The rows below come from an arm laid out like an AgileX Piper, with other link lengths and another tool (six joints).
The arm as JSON. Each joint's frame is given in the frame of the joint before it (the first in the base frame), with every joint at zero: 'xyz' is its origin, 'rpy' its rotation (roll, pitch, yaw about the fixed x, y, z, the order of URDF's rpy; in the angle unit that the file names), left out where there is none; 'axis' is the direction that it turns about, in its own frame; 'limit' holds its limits. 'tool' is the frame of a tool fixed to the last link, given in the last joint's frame.
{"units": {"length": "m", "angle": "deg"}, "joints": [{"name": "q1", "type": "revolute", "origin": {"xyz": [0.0, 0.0, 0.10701]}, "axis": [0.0, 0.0, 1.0], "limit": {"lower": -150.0, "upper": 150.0}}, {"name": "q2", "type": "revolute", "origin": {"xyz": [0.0, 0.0, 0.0]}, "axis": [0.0, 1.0, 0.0], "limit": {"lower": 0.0, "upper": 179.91}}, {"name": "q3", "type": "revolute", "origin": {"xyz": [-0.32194, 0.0, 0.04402]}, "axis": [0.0, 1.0, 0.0], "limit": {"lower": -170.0, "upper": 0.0}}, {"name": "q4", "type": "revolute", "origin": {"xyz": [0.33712, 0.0, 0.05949]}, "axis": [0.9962, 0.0, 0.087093], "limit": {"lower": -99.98, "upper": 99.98}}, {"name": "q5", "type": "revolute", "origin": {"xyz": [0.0, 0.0, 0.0]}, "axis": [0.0, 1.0, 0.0], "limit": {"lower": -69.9, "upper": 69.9}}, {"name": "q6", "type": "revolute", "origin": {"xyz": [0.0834, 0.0, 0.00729]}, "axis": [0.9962, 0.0, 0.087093], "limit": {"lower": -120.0, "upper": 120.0}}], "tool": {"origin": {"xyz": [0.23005, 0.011, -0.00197], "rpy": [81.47, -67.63, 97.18]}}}
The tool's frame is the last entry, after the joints.
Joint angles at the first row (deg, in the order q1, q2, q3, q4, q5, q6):
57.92 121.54 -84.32 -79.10 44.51 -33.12
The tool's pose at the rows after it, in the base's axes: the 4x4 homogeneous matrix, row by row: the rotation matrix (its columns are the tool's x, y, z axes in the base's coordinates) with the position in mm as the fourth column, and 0 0 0 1 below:
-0.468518, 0.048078, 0.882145, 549.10; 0.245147, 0.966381, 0.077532, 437.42; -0.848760, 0.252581, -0.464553, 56.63; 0, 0, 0, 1
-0.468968, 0.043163, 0.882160, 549.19; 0.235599, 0.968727, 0.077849, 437.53; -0.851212, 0.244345, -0.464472, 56.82; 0, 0, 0, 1
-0.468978, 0.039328, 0.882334, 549.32; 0.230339, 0.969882, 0.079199, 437.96; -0.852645, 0.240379, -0.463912, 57.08; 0, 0, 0, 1
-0.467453, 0.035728, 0.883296, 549.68; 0.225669, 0.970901, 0.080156, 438.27; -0.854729, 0.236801, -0.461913, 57.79; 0, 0, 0, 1
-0.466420, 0.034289, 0.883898, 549.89; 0.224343, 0.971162, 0.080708, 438.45; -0.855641, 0.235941, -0.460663, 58.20; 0, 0, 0, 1
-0.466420, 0.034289, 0.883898, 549.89; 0.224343, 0.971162, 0.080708, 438.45; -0.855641, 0.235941, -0.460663, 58.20; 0, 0, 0, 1
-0.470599, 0.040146, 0.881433, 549.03; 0.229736, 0.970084, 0.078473, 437.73; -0.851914, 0.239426, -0.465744, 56.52; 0, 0, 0, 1
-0.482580, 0.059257, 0.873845, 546.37; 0.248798, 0.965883, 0.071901, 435.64; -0.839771, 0.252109, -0.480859, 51.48; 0, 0, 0, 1
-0.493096, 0.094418, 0.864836, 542.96; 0.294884, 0.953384, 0.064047, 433.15; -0.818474, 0.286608, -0.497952, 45.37; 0, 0, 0, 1
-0.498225, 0.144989, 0.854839, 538.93; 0.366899, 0.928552, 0.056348, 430.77; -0.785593, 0.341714, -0.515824, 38.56; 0, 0, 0, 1
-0.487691, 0.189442, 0.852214, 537.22; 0.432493, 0.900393, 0.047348, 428.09; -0.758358, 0.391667, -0.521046, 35.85; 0, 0, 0, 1
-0.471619, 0.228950, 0.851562, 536.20; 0.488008, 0.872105, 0.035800, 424.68; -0.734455, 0.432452, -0.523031, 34.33; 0, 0, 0, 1
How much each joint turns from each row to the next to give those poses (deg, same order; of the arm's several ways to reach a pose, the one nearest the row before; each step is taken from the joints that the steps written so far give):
0.00 0.00 0.00 0.00 0.00 -0.45
0.00 0.00 0.00 0.00 0.00 -0.56
0.00 0.00 0.00 -0.08 -0.05 -0.26
0.00 0.00 0.00 -0.18 0.00 -0.16
0.00 0.00 0.00 -0.12 0.00 0.00
0.00 0.00 0.00 0.00 0.00 0.00
0.00 0.00 0.00 0.48 0.00 0.01
0.00 0.00 0.00 1.45 0.00 0.17
0.00 0.00 0.00 1.63 0.00 1.68
0.00 0.00 0.00 1.66 -0.05 3.28
0.00 0.00 0.00 0.54 0.29 3.75
0.00 0.00 0.00 0.31 0.52 3.38

